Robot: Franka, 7 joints.
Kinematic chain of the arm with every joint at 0, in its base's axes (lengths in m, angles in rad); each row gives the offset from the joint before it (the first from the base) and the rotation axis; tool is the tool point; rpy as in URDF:
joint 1: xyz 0 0 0.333 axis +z
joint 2: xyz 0 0 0 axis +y
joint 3: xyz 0 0 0.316 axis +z
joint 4: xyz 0.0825 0 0 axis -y
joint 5: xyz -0.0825 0 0.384 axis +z
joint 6: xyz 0 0 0 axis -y
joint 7: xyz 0.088 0 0 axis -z
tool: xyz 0 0 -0.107 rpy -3.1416 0 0
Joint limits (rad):
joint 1: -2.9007..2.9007
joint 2: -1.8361..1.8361
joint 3: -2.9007..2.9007
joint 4: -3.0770..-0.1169
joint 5: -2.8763..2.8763
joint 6: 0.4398..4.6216
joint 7: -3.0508..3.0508
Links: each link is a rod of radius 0.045 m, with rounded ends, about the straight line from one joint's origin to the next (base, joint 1, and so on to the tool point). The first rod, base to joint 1, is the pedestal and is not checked.
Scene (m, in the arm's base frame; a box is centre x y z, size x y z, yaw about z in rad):
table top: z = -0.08
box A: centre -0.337 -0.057 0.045 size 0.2 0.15 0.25 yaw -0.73
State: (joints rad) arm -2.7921 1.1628 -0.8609 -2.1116 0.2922 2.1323 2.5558
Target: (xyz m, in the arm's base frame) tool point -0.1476 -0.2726 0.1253
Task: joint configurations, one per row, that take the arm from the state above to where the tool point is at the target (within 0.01 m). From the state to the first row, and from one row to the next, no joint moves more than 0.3 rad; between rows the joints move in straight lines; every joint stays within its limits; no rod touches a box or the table.
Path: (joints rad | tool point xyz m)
1: -2.8283 0.9161 -0.6224 -1.9921 0.0242 2.2158 2.5526 | -0.4876 0.1945 0.0523
2: -2.8645 0.6694 -0.3839 -1.8725 -0.2438 2.2992 2.5495 | -0.6110 0.0641 0.1627
3: -2.9007 0.4227 -0.1454 -1.7530 -0.5118 2.3827 2.5463 | -0.6728 -0.0695 0.3542
4: -2.7092 0.4189 -0.1246 -1.9361 -0.2750 2.1898 2.5487 | -0.5783 -0.1764 0.2586
5: -2.5177 0.4151 -0.1037 -2.1191 -0.0382 1.9970 2.5511 | -0.4455 -0.2505 0.1850
6: -2.3261 0.4113 -0.0829 -2.3021 0.1986 1.8041 2.5534 | -0.2945 -0.2823 0.1402
7: -2.1346 0.4075 -0.0620 -2.4852 0.4354 1.6113 2.5558 | -0.1476 -0.2726 0.1253

